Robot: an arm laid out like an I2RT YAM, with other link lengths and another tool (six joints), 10 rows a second.
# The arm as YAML. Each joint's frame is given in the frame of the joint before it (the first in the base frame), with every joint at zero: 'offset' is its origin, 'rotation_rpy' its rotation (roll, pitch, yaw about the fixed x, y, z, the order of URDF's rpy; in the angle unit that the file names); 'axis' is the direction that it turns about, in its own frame. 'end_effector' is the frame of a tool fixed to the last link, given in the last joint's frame.
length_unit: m
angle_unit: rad
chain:
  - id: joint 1
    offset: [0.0, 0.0, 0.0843]
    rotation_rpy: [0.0, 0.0, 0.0]
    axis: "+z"
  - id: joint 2
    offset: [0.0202, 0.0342, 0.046]
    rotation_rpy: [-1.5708, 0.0, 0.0]
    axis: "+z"
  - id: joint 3
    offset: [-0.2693, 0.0, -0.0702]
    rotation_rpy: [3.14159, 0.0, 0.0]
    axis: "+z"
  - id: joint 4
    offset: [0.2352, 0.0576, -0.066]
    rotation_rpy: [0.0, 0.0, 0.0]
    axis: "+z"
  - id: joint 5
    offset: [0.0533, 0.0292, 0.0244]
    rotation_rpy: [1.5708, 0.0, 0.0]
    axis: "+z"
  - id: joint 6
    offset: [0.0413, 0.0, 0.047]
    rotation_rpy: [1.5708, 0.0, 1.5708]
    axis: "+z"
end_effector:
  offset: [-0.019, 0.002, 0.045]
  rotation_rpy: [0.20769, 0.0, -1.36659]
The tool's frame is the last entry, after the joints.
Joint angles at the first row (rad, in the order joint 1, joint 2, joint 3, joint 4, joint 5, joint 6):
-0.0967 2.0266 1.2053 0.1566 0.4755 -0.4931
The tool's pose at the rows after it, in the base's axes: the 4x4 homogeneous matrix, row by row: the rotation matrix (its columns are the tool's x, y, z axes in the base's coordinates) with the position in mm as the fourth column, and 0 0 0 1 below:
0.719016 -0.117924 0.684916 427.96; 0.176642 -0.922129 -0.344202 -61.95; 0.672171 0.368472 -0.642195 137.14; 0 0 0 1
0.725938 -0.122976 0.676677 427.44; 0.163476 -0.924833 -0.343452 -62.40; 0.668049 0.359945 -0.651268 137.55; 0 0 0 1
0.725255 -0.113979 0.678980 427.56; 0.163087 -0.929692 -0.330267 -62.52; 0.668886 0.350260 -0.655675 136.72; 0 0 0 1
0.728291 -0.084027 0.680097 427.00; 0.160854 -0.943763 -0.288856 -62.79; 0.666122 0.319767 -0.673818 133.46; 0 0 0 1
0.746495 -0.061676 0.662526 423.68; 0.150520 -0.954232 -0.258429 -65.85; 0.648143 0.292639 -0.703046 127.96; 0 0 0 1
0.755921 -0.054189 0.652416 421.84; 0.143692 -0.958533 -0.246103 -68.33; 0.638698 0.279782 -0.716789 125.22; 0 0 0 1
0.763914 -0.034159 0.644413 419.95; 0.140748 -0.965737 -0.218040 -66.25; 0.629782 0.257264 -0.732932 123.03; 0 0 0 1
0.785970 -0.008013 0.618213 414.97; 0.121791 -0.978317 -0.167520 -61.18; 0.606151 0.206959 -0.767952 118.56; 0 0 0 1
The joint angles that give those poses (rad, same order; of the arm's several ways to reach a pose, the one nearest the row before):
-0.0971 2.0190 1.2209 0.1257 0.4801 -0.4847
-0.0986 2.0190 1.2289 0.1024 0.4797 -0.4713
-0.1021 2.0201 1.2289 0.1013 0.4633 -0.4713
-0.1127 2.0239 1.2289 0.0902 0.4129 -0.4713
-0.1287 2.0300 1.2285 0.0620 0.3729 -0.4705
-0.1387 2.0335 1.2285 0.0483 0.3550 -0.4706
-0.1402 2.0339 1.2278 0.0288 0.3271 -0.4671
-0.1398 2.0346 1.2278 -0.0231 0.2817 -0.4461

